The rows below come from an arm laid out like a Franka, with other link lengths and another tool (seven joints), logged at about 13 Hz.
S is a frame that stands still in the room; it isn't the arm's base.
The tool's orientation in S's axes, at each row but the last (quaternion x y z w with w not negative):
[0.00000 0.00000 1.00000 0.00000]
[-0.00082 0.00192 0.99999 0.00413]
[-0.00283 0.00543 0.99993 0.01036]
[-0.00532 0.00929 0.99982 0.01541]
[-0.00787 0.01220 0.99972 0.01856]
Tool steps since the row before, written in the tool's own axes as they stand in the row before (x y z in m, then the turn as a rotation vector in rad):
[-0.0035 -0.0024 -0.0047 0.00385 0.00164 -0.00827]
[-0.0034 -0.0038 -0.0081 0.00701 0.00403 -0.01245]
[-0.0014 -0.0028 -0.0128 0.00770 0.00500 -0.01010]
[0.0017 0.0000 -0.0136 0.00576 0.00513 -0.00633]
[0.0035 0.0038 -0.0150 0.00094 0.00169 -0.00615]
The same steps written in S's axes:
[0.0035 0.0024 -0.0047 -0.00385 -0.00164 -0.00827]
[0.0034 0.0037 -0.0081 -0.00702 -0.00402 -0.01245]
[0.0015 0.0026 -0.0128 -0.00775 -0.00495 -0.01009]
[-0.0016 -0.0002 -0.0136 -0.00585 -0.00507 -0.00630]
[-0.0034 -0.0040 -0.0150 -0.00091 -0.00181 -0.00612]

